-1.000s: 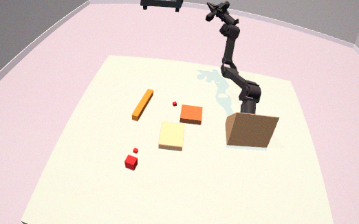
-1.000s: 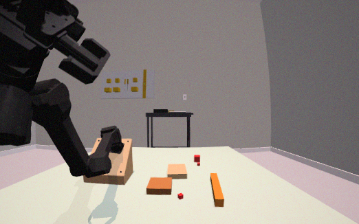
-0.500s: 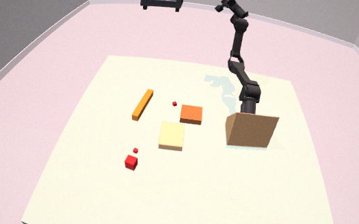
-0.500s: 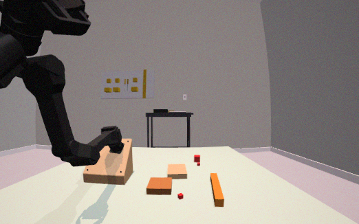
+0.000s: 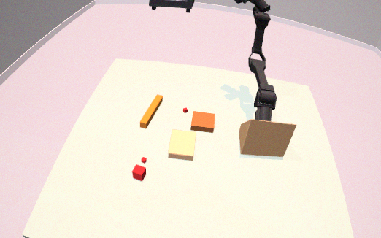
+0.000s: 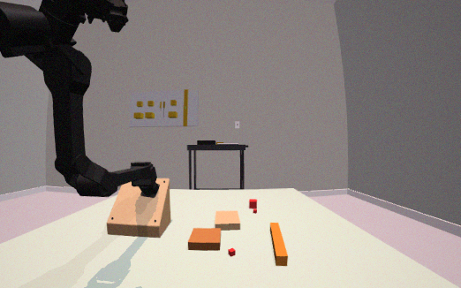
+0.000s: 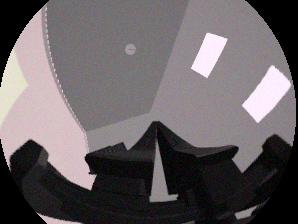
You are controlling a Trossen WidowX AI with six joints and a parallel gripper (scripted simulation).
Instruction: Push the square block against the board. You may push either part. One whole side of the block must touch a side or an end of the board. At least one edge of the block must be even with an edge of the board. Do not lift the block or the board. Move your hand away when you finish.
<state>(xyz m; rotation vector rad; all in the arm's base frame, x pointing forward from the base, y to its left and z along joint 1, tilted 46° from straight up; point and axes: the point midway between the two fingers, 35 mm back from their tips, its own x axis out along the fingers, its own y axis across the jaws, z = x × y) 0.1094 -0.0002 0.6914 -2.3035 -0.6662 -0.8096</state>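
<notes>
Now: the cream board 630 mm below my gripper tip, 570 mm to the left of it and 130 mm ahead of it. The rest, counted from my gripper tip: square block: 630 mm below, 400 mm to the left, 70 mm ahead.
</notes>
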